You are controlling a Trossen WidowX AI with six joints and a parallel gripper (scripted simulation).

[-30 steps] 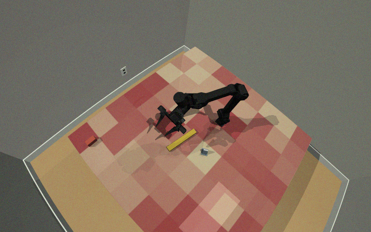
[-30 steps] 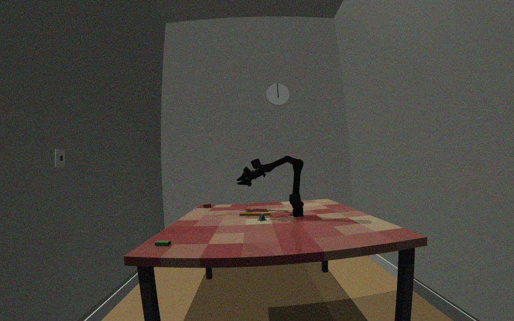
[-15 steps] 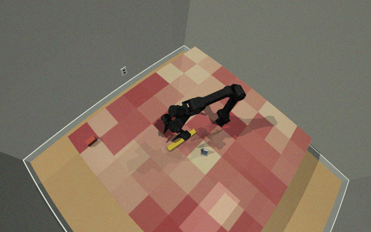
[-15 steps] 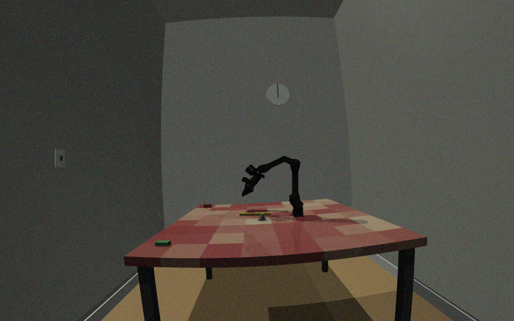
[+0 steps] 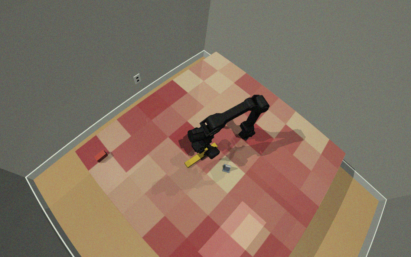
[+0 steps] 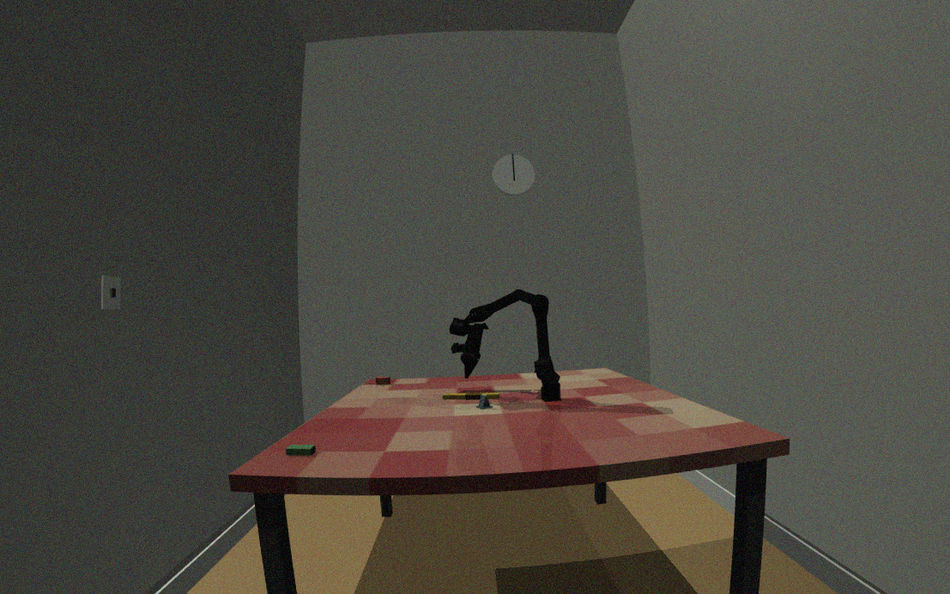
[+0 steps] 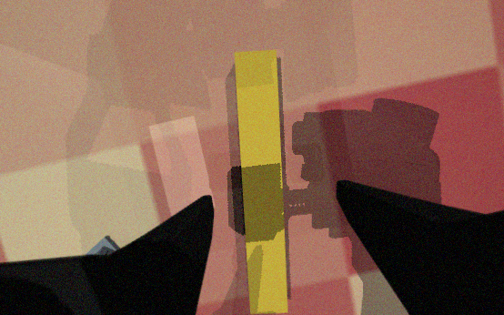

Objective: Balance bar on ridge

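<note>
My gripper tip is now 10 mm past the yellow bar, 10 mm to the right of it and 80 mm above it. From my gripper tip the other things lie so: orange-red block 430 mm ahead, 390 mm to the right, 70 mm below; small green block 430 mm ahead, 610 mm to the left, 80 mm below.
</note>
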